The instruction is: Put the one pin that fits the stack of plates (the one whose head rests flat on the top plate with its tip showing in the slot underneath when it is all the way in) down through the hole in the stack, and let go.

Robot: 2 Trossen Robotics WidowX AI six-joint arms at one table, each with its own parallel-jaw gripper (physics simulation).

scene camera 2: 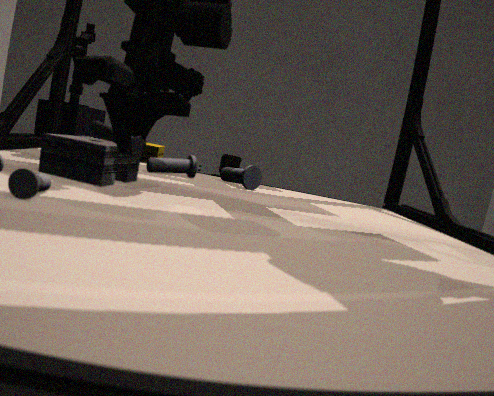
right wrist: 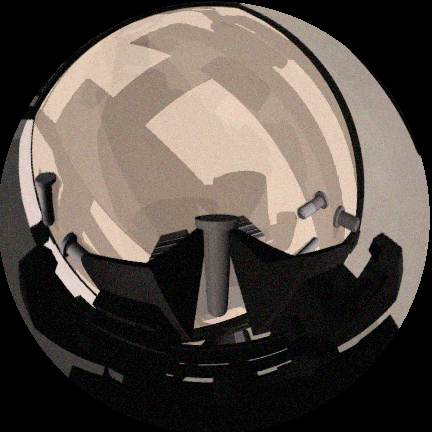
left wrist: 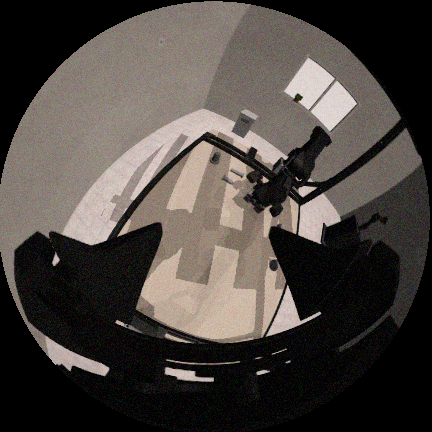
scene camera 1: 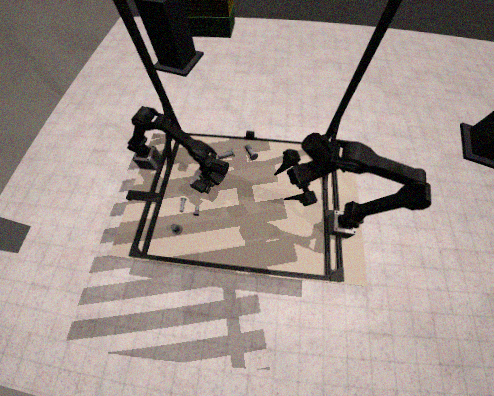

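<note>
My right gripper [scene camera 1: 201, 187] [scene camera 2: 131, 140] [right wrist: 215, 231] is shut on a grey pin [right wrist: 217, 270]. In the right wrist view its flat head is at the fingertips and its shaft runs down the picture between the fingers. The dark stack of plates [scene camera 2: 77, 157] [right wrist: 170, 242] lies under and around the fingertips. The hole and the slot cannot be made out, nor whether the pin touches the stack. My left gripper [scene camera 1: 280, 186] [left wrist: 217, 230] is open and empty, well to the right of the stack in scene camera 1.
Two loose pins [scene camera 1: 226, 154] [scene camera 1: 251, 153] lie at the back of the table in scene camera 1. Others [scene camera 1: 183, 204] [scene camera 1: 196, 210] [scene camera 1: 176, 229] lie nearer the front left. A black frame [scene camera 1: 235, 270] edges the table. Striped shadows cross the table top.
</note>
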